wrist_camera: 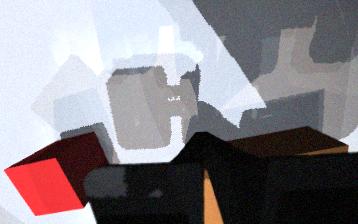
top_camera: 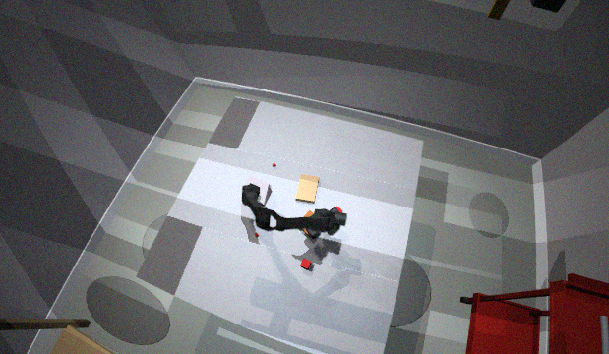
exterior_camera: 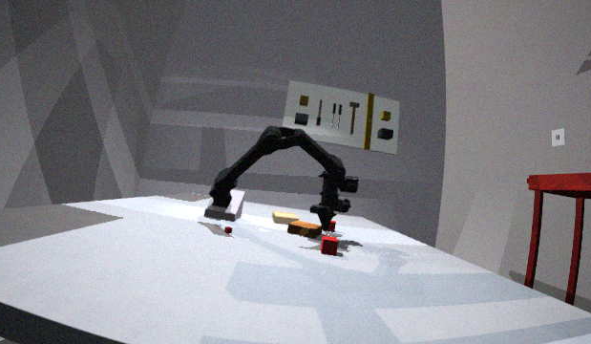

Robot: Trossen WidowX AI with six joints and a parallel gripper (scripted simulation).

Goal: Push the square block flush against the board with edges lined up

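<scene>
My gripper tip is now 70 mm past the orange square block and 10 mm to the left of it. Also, from my gripper tip: tan board 170 mm behind, 170 mm to the left.
</scene>
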